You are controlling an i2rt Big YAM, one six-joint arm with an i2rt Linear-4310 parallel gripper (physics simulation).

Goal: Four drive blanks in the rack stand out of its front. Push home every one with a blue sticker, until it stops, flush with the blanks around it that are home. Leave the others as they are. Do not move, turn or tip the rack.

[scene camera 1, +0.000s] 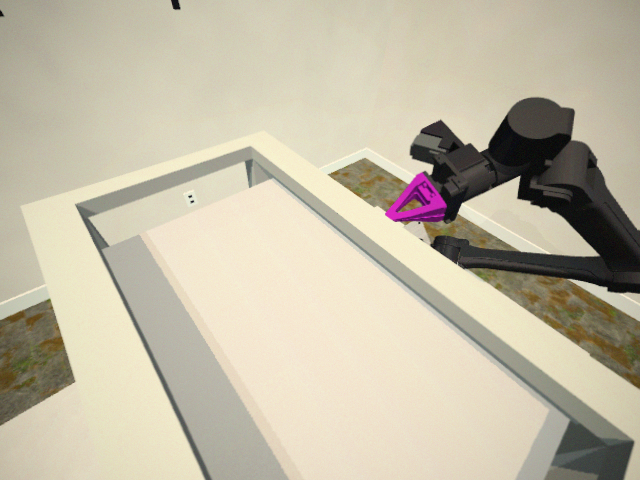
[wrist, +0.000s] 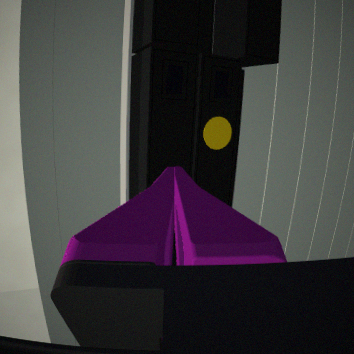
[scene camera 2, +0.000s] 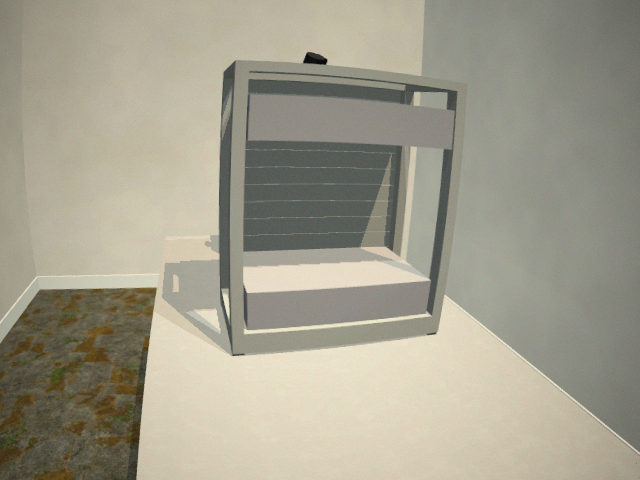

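Observation:
The light grey rack (scene camera 1: 93, 330) (scene camera 2: 236, 206) (wrist: 75, 125) stands upright. In the wrist view two black blanks lie side by side: a left one (wrist: 172, 125) without a visible sticker, its lower part behind the fingertips, and a right one with a yellow sticker (wrist: 217, 133). The left one's side face shows, so it stands out. Another black blank (wrist: 263, 32) stands out at the upper right. No blue sticker shows. My magenta gripper (scene camera 1: 388, 214) (wrist: 173, 177) is shut and empty, its tips over the left blank; contact cannot be told. Scene camera 2 hides it behind the rack.
The rack stands on a pale table (scene camera 2: 361, 403). Two pale boxes (scene camera 2: 351, 118) (scene camera 2: 336, 304) sit inside its rear, one high and one low. In scene camera 1 a black arm link (scene camera 1: 532, 260) passes close to the rack's front edge. Walls stand around.

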